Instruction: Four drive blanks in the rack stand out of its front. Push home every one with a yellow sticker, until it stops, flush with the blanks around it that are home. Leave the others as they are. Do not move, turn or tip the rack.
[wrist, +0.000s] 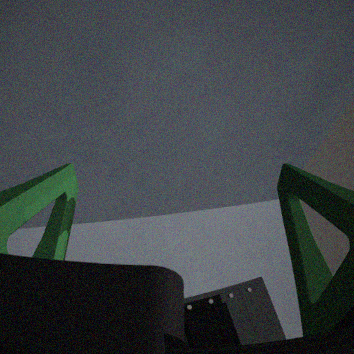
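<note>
My gripper (177, 174) is open, its two green fingers wide apart at the left and right with nothing between them. What looks like part of the rack (259, 315) shows at the bottom, right of the middle, as a dark grey face with a row of several small pale dots along its upper edge. A darker black part lies at its left. The rack is below the fingertips in the picture and apart from them. The rest of it is hidden behind the black gripper body or out of view. No yellow sticker shows, and single blanks cannot be told apart.
A pale grey surface (150, 245) lies behind the rack, with a slanting far edge. A darker grey area fills the view above it. A brownish area (337, 150) shows at the right. The black gripper body covers the lower left. The picture is dim and grainy.
</note>
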